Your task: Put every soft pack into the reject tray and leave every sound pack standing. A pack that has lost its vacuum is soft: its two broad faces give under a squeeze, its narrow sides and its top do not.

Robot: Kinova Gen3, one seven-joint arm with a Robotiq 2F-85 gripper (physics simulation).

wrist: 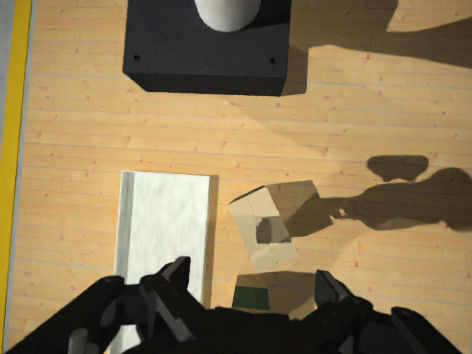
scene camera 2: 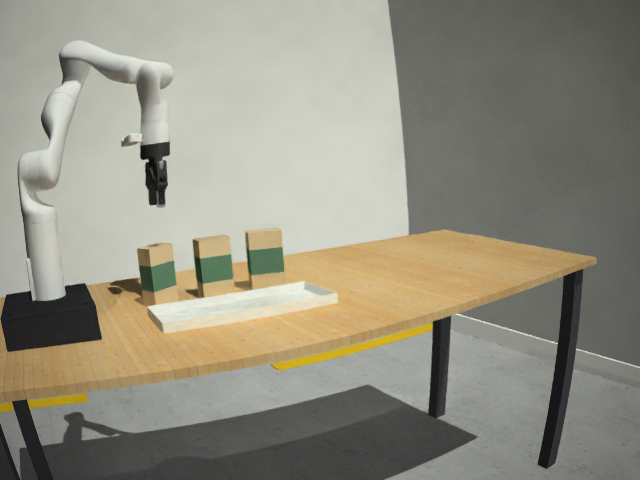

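Pixels of known places: gripper, fingertip midpoint: (wrist: 251, 277) (scene camera 2: 157, 206); arm's base at its link origin: (wrist: 228, 0) (scene camera 2: 49, 295).
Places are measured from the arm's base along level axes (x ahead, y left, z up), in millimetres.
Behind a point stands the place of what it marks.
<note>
Three tan packs with green bands stand upright in a row behind the tray. The left pack (scene camera 2: 157, 273) {x 292, y 75, z 8 mm} (wrist: 263, 230) {x 295, y 108, z 67 mm} is nearest the robot base and is turned at an angle. The middle pack (scene camera 2: 214, 268) {x 438, y 96, z -1 mm} (wrist: 251, 298) {x 401, y 116, z 2 mm} shows partly in the wrist view, where the gripper hides the rest. The right pack (scene camera 2: 265, 260) {x 569, y 115, z -1 mm} stands at the row's far end. The white reject tray (scene camera 2: 232, 316) {x 426, y -111, z -60 mm} (wrist: 126, 225) {x 365, y -115, z -70 mm} lies in front of the packs; no pack shows in it. My gripper (scene camera 2: 157, 205) {x 310, y 99, z 159 mm} (wrist: 251, 277) {x 310, y 99, z 159 mm} is open and empty, high above the packs, over the left one in the scene view.
The black base block (scene camera 2: 51, 322) {x 15, y -149, z -22 mm} (wrist: 205, 55) {x 83, y -16, z 0 mm} stands at the table's left end, with the arm rising from it. The wooden table (scene camera 2: 392, 273) {x 892, y 98, z -73 mm} (wrist: 75, 140) {x 238, y -244, z -73 mm} extends to the right past the packs and the tray. Shadows fall beside the packs.
</note>
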